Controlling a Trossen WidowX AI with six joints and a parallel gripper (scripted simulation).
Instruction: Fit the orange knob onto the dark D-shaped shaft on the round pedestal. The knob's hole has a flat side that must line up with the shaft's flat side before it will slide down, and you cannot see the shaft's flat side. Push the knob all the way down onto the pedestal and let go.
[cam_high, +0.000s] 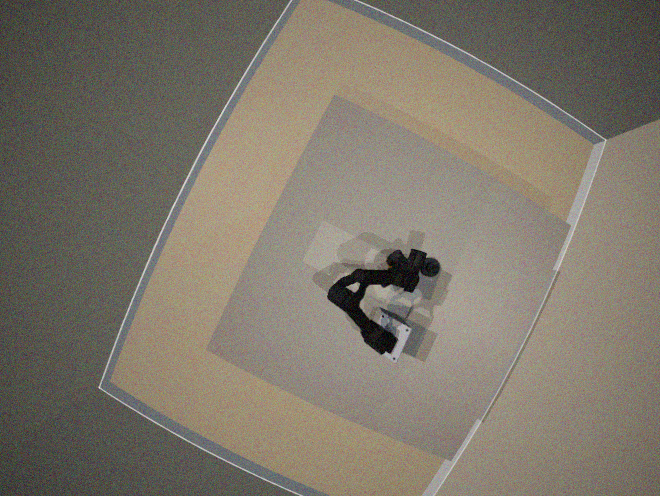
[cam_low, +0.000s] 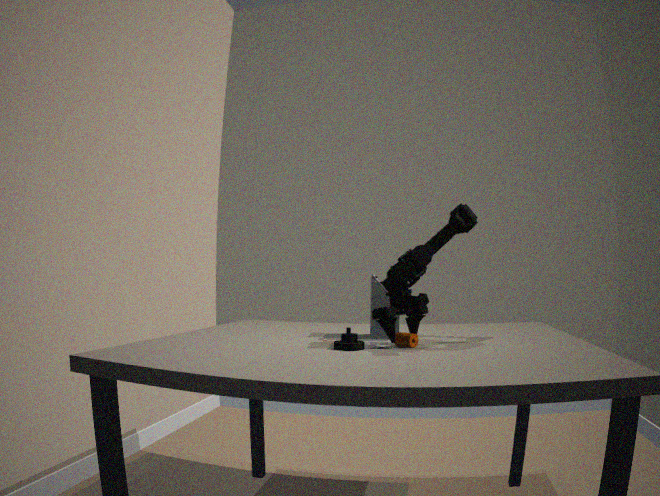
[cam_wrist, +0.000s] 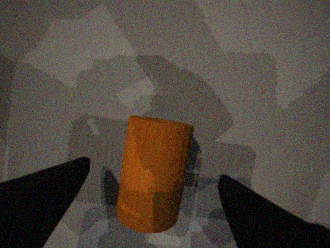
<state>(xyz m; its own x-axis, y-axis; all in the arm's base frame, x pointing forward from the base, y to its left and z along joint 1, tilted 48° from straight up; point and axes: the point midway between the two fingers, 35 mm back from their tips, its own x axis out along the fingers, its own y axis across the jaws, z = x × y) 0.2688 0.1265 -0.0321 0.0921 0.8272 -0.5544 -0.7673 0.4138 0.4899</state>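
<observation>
Now: the orange knob 1 cm to the left of my gripper tip. Round my gripper tip: dark round pedestal: 15 cm to the right, 6 cm ahead, 1 cm above.
</observation>
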